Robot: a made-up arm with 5 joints. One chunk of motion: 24 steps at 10 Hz.
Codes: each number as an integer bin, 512 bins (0 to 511) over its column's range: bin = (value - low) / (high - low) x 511, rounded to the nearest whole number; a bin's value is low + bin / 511 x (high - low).
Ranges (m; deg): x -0.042..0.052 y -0.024..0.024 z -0.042..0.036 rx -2..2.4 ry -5.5..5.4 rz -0.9..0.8
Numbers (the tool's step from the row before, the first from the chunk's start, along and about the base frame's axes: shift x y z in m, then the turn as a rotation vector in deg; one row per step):
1: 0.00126 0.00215 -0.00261 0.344 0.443 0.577
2: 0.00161 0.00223 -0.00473 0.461 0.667 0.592
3: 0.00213 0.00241 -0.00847 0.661 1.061 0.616
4: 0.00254 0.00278 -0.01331 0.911 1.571 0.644
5: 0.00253 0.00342 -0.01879 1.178 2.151 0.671
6: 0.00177 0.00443 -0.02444 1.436 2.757 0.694
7: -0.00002 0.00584 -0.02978 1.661 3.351 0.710
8: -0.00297 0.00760 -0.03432 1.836 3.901 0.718
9: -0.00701 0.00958 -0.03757 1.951 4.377 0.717
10: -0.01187 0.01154 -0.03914 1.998 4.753 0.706
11: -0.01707 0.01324 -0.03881 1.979 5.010 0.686
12: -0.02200 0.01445 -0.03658 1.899 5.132 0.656
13: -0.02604 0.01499 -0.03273 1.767 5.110 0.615
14: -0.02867 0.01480 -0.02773 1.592 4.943 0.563
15: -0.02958 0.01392 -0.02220 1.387 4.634 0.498
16: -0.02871 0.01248 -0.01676 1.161 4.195 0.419
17: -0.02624 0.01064 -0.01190 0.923 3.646 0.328
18: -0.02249 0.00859 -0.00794 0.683 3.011 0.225
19: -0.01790 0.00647 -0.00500 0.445 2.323 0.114
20: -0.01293 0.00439 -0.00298 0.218 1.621 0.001
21: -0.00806 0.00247 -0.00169 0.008 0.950 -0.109
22: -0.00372 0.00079 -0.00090 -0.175 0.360 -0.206
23: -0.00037 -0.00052 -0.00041 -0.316 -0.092 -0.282
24: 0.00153 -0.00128 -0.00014 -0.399 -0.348 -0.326
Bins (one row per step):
1: 235 278 258 272 279 444
2: 237 279 244 286 289 448
3: 240 281 220 309 308 456
4: 242 285 188 338 331 464
5: 242 292 152 369 359 472
6: 238 303 115 399 387 479
7: 228 318 80 425 415 484
8: 212 336 50 445 441 486
9: 190 357 29 459 463 486
10: 164 378 19 464 481 483
11: 136 396 21 462 493 477
12: 109 409 36 453 498 468
13: 87 415 61 437 497 455
14: 72 413 93 417 490 440
15: 68 404 130 393 475 420
16: 72 388 165 367 455 396
17: 86 369 197 339 429 369
18: 106 347 223 312 399 338
19: 131 324 242 284 367 305
20: 158 302 256 258 334 271
21: 185 282 264 233 302 238
22: 208 264 269 212 275 209
23: 226 250 272 196 254 186
24: 237 242 274 186 242 173

